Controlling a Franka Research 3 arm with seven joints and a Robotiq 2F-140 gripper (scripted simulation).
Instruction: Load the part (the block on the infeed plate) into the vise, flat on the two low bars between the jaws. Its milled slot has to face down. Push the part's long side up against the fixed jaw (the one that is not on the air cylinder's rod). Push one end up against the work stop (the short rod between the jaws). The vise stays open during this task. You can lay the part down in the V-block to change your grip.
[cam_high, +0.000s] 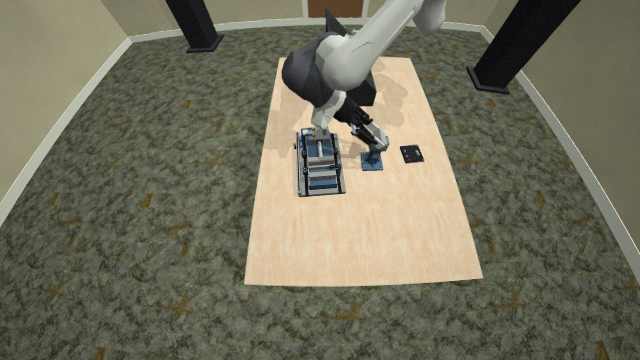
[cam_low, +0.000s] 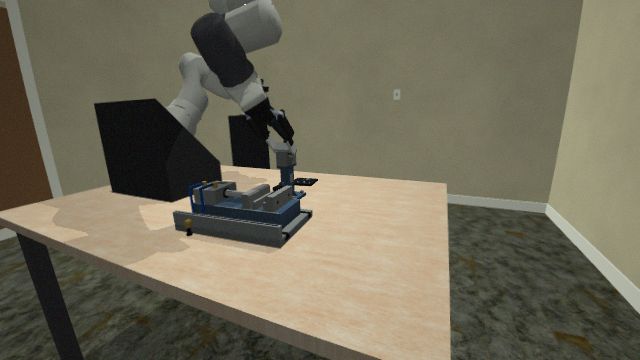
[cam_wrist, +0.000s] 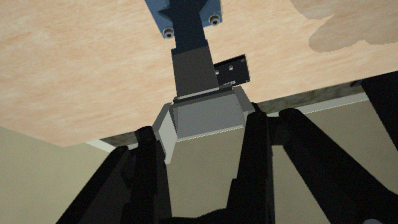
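Right now the grey part is 20 mm to the left of my hand and 20 mm below it. From my hand the other things lie so: cylinder rod (200 mm to the right, 100 mm below, 10 mm ahead); work stop (140 mm to the right, 90 mm below, 90 mm ahead); moving jaw (190 mm to the right, 100 mm below, 60 mm ahead).
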